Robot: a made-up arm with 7 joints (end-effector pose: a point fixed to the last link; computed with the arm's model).
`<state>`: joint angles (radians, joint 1 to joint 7).
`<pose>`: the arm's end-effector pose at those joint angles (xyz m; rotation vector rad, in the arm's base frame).
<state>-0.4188 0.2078 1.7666 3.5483 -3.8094 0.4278 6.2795</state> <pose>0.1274 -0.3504 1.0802 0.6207 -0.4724 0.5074</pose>
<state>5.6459 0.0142 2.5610 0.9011 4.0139 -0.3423 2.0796</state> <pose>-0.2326 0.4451 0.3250 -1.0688 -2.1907 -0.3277</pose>
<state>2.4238 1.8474 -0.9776 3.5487 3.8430 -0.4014 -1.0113</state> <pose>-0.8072 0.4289 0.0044 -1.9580 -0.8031 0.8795</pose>
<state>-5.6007 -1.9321 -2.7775 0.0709 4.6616 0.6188 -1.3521</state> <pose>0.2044 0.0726 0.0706 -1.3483 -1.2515 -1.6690</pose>
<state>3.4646 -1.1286 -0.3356 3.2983 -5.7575 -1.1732 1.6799</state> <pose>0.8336 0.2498 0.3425 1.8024 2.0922 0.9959</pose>
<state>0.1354 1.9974 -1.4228 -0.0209 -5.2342 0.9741 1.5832</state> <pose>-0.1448 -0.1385 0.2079 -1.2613 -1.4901 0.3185</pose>
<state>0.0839 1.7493 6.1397 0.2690 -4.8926 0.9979 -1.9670</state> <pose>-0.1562 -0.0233 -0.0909 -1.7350 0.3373 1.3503</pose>
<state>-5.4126 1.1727 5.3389 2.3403 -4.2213 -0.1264 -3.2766</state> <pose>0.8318 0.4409 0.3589 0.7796 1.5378 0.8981</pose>
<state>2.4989 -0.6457 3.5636 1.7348 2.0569 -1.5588 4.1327</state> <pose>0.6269 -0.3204 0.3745 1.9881 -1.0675 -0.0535</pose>
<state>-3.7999 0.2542 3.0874 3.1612 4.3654 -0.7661 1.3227</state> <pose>-0.1573 0.2437 1.0725 0.0452 0.7884 1.6552</pose>
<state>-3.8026 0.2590 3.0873 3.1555 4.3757 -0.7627 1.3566</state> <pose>-0.1586 0.2459 1.0724 0.0553 0.7920 1.6948</pose>
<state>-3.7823 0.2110 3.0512 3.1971 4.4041 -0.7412 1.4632</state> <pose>-0.1421 0.2317 1.0786 0.0901 0.7846 1.8158</pose>
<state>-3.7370 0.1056 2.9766 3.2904 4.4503 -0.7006 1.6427</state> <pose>-0.1004 0.2056 1.0867 0.1503 0.7748 2.0143</pose>
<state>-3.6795 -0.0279 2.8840 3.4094 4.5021 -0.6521 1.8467</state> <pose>-0.0380 0.1847 1.0874 0.2254 0.7827 2.2331</pose>
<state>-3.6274 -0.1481 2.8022 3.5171 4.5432 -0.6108 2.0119</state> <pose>0.0251 0.1779 1.0778 0.2979 0.8114 2.4051</pose>
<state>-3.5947 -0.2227 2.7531 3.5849 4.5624 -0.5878 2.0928</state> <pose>0.0660 0.1794 1.0664 0.3408 0.8394 2.4858</pose>
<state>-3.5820 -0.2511 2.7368 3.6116 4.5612 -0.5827 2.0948</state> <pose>0.0814 0.1805 1.0607 0.3457 0.8509 2.4832</pose>
